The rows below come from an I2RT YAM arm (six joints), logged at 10 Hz.
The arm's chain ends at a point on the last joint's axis. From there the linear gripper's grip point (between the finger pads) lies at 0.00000 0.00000 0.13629 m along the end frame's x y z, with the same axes.
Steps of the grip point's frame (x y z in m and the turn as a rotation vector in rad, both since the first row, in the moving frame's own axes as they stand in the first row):
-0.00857 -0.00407 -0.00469 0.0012 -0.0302 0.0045
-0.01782 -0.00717 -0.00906 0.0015 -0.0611 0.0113
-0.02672 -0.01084 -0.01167 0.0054 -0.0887 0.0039
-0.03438 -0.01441 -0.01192 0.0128 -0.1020 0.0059
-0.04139 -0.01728 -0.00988 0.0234 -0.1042 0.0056
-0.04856 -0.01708 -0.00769 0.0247 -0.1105 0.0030
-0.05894 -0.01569 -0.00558 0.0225 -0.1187 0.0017
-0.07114 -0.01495 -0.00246 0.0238 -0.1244 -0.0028
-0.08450 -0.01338 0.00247 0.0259 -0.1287 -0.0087
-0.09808 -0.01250 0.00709 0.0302 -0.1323 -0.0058
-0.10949 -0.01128 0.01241 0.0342 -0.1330 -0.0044
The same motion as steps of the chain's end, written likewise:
-0.00446 -0.00390 -0.00463 0.0012 -0.0302 0.0045
-0.00950 -0.00692 -0.00881 0.0015 -0.0611 0.0113
-0.01465 -0.01008 -0.01113 0.0054 -0.0887 0.0039
-0.02051 -0.01263 -0.01120 0.0128 -0.1020 0.0059
-0.02722 -0.01406 -0.00910 0.0234 -0.1042 0.0056
-0.03354 -0.01370 -0.00682 0.0247 -0.1105 0.0030
-0.04280 -0.01262 -0.00459 0.0225 -0.1187 0.0017
-0.05423 -0.01174 -0.00137 0.0238 -0.1244 -0.0028
-0.06699 -0.00994 0.00364 0.0259 -0.1287 -0.0087
-0.08009 -0.00845 0.00834 0.0302 -0.1323 -0.0058
-0.09141 -0.00667 0.01369 0.0342 -0.1330 -0.0044

